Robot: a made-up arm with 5 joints. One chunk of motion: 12 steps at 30 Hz.
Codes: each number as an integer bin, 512 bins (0 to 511) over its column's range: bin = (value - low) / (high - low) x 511, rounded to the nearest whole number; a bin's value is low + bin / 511 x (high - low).
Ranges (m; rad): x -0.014..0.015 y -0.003..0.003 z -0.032..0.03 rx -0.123..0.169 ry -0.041..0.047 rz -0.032..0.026
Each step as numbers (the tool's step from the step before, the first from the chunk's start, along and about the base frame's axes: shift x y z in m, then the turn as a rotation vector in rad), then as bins.
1 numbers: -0.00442 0.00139 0.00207 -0.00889 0.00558 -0.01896
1 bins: 169 374 281 200 270 115
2 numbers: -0.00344 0.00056 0.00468 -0.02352 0.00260 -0.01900
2 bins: 186 303 302 174 253 115
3 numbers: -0.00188 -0.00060 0.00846 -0.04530 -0.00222 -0.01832
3 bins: 214 204 333 136 225 121
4 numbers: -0.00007 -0.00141 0.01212 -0.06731 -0.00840 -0.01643
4 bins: 245 135 364 97 189 137
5 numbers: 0.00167 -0.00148 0.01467 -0.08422 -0.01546 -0.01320
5 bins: 276 129 385 68 148 166
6 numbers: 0.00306 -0.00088 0.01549 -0.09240 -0.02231 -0.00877
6 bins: 301 181 391 54 109 205
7 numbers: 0.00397 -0.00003 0.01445 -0.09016 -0.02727 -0.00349
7 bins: 317 253 383 57 80 251
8 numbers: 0.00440 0.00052 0.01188 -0.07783 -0.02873 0.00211
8 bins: 324 300 362 79 71 301
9 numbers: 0.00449 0.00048 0.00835 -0.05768 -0.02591 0.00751
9 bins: 326 296 333 114 88 348
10 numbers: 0.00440 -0.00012 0.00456 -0.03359 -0.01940 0.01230
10 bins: 324 245 301 156 125 390
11 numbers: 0.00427 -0.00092 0.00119 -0.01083 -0.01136 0.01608
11 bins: 322 177 274 196 172 424
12 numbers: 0.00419 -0.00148 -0.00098 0.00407 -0.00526 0.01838
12 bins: 321 129 256 222 208 444
